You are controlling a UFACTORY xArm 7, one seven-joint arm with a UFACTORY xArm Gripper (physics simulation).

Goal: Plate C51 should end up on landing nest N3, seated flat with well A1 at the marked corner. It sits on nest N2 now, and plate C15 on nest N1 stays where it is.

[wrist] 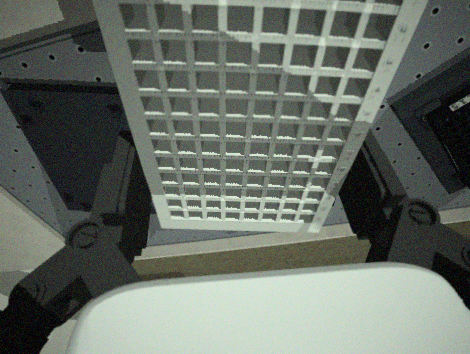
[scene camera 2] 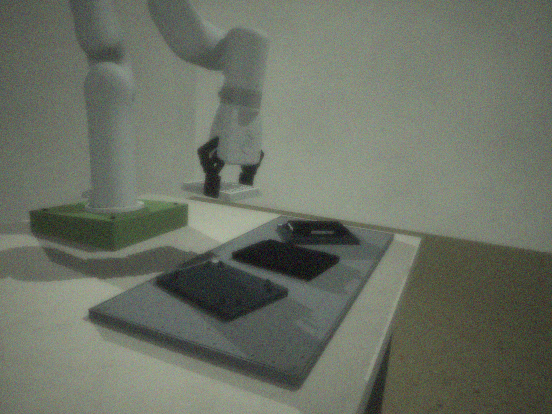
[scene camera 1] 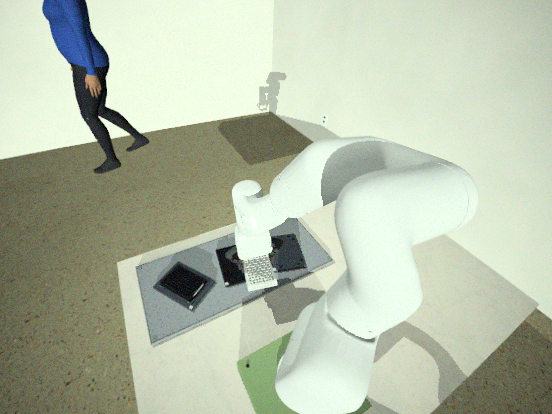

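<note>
Plate C51 (scene camera 1: 260, 274) (scene camera 2: 239, 192) (wrist: 245, 107), a white grid of wells, is held between the spread fingers of my gripper (scene camera 2: 229, 186) (wrist: 244, 148), along its two long sides. It looks about level, well above the board. In scene camera 1 the fingers are hidden. Nest N3 (scene camera 1: 295, 252) (scene camera 2: 220, 292) (wrist: 65, 140) is dark and bare, with small corner pegs. The middle nest N2 (scene camera 1: 225, 260) (scene camera 2: 285, 259) is black and bare. Black plate C15 (scene camera 1: 184, 283) (wrist: 457, 135) sits on the turned nest N1 (scene camera 1: 162, 285). C51's well A1 cannot be made out.
The nests stand on a grey perforated board (scene camera 1: 150, 317) (scene camera 2: 200, 342) on a pale table (scene camera 1: 185, 370) (scene camera 2: 60, 350). The arm's green base (scene camera 1: 260, 365) (scene camera 2: 150, 225) is behind the board in scene camera 2. A person in blue (scene camera 1: 75, 40) walks beyond the table.
</note>
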